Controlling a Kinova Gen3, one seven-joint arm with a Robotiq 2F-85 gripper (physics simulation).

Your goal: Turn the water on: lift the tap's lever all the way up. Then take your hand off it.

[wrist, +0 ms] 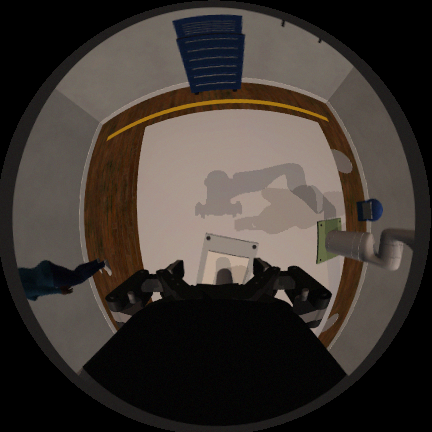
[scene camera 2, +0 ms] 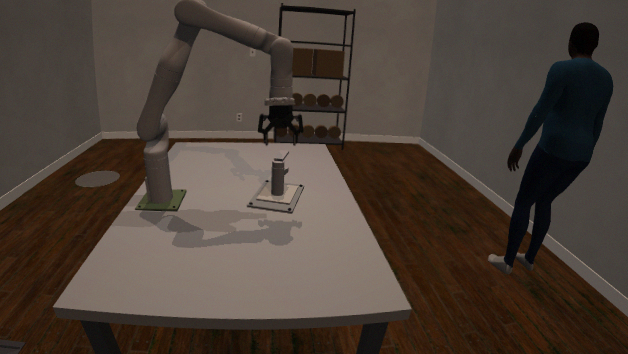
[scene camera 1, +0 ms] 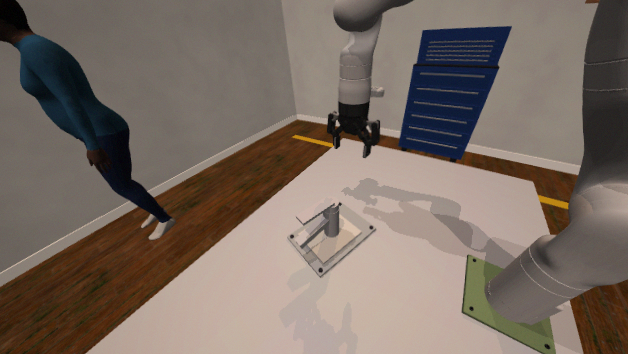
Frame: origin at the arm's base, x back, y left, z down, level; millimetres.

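Where they show: gripper, fingertip midpoint: (wrist: 217, 267) (scene camera 2: 280, 144) (scene camera 1: 350, 152); arm's base, origin of the base link: (wrist: 331, 240) (scene camera 2: 161, 197) (scene camera 1: 506, 300).
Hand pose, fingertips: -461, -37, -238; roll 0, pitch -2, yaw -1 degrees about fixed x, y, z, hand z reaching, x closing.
Observation:
Each offset is from my fingertips to the centre of the thing, as dx, dy, dz. "*": to the spot under its first point. Level surfaces: height alone.
The grey tap {* +26, +134, +164} (scene camera 1: 332, 223) (scene camera 2: 277, 179) stands upright on a pale square base plate {+9, +117, +241} (scene camera 1: 320, 271) (scene camera 2: 270, 206) (wrist: 232, 243). Its flat lever {-2, +168, +95} (scene camera 1: 315, 213) (scene camera 2: 283, 155) reaches out from the top of the column, above the spout {-6, +185, +169} (scene camera 1: 312, 234), with a gap between them. The lever's exact tilt is hard to tell. My gripper (scene camera 1: 352, 150) (scene camera 2: 280, 143) (wrist: 217, 267) is open and empty, pointing down. It hangs above the tap, apart from the lever. In the wrist view the gripper body hides the lever and much of the tap.
My arm's base stands on a green plate (scene camera 1: 475, 300) (scene camera 2: 181, 194) (wrist: 321, 242) on the white table {dz +247} (scene camera 1: 225, 300) (scene camera 2: 240, 280). A person (scene camera 1: 65, 95) (scene camera 2: 575, 110) (wrist: 55, 277) is beside the table. A blue cabinet (scene camera 1: 445, 110) (wrist: 212, 62) and a shelf rack (scene camera 2: 351, 55) stand beyond it.

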